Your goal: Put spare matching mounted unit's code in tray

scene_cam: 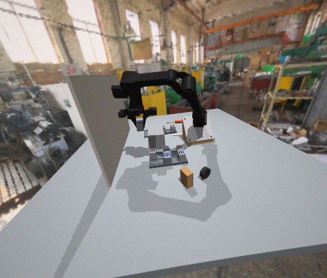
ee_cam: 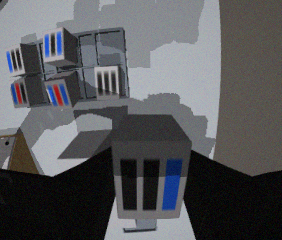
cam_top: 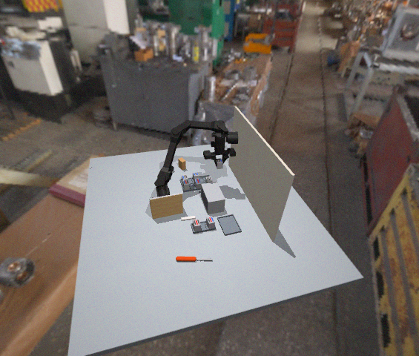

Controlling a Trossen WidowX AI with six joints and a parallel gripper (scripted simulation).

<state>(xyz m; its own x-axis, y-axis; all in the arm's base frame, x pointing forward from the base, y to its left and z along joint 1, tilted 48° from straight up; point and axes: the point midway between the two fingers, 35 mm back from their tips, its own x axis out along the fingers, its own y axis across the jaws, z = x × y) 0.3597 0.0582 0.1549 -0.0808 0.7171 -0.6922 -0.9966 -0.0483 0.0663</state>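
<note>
Right now the dark tray is 10 mm behind my gripper tip, 320 mm to the right of it and 180 mm below it. Also, from my gripper tip: tall wall panel 170 mm ahead, 120 mm to the right, 40 mm above; then grey mounted unit 70 mm behind, 130 mm to the right, 130 mm below; then grey spare 20 mm above.
</note>
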